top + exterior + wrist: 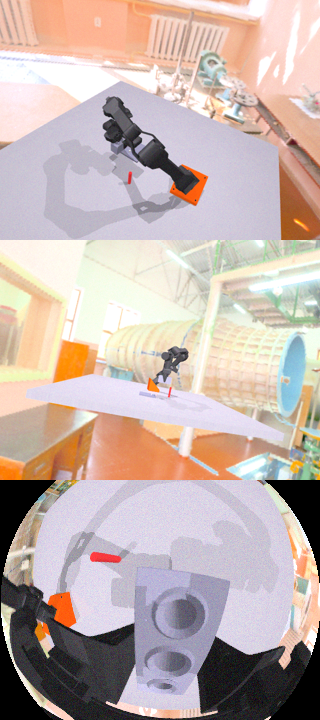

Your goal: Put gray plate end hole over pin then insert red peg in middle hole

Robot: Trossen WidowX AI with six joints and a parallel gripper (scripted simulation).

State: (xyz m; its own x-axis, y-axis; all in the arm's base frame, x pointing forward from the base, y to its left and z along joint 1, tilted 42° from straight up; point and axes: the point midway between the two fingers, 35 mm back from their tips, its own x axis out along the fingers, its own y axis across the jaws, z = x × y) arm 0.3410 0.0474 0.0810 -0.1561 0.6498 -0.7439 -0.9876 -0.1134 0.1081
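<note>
Now: the base 11 cm below my gripper tip, 9 cm to the right of it and 1 cm ahead of it. The rest, counted from my gripper tip: gray plate (3 cm above); red peg (12 cm behind, 8 cm below, 6 cm to the left).
</note>
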